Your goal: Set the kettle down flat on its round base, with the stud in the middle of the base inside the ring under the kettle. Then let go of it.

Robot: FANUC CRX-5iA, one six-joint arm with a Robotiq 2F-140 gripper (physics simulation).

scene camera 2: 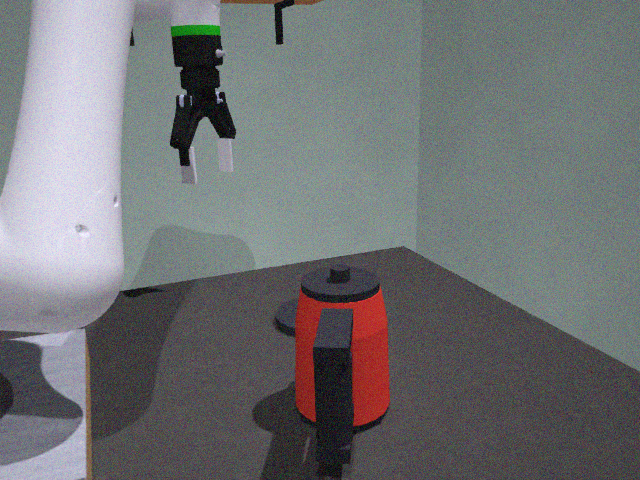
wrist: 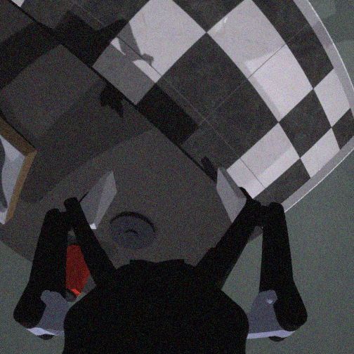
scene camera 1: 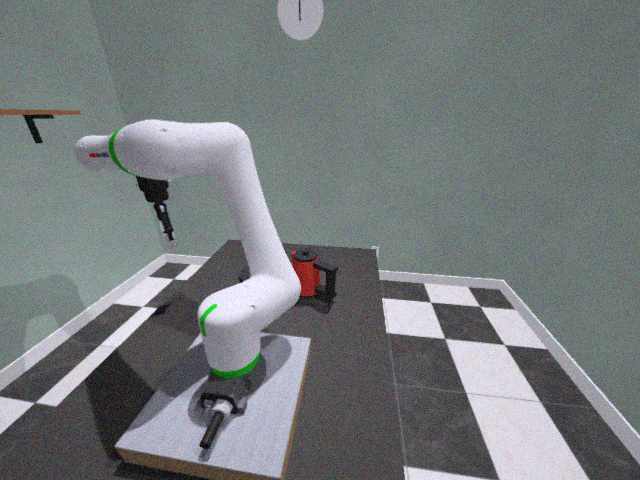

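Note:
The red kettle (scene camera 1: 306,276) (scene camera 2: 369,361) (wrist: 77,267) with black lid and handle stands upright on the dark table, its handle toward scene camera 2. Its underside with the ring is hidden. The round dark base (scene camera 1: 244,273) (scene camera 2: 285,316) (wrist: 120,236) lies flat on the table, apart from the kettle; the kettle partly covers it in scene camera 2 and the arm partly in scene camera 1. A small raised stud (wrist: 131,231) shows faintly in its middle. My gripper (scene camera 1: 169,237) (scene camera 2: 207,167) (wrist: 165,179) is open and empty, pointing down high above the table, away from the kettle.
The arm stands on a pale board (scene camera 1: 279,403) (scene camera 2: 46,457) with wooden edges on the dark table (scene camera 1: 351,361) (scene camera 2: 491,387). A wall shelf (scene camera 1: 41,112) is at the upper left in scene camera 1. Checkered floor (scene camera 1: 491,397) (wrist: 270,135) lies beyond the table edges.

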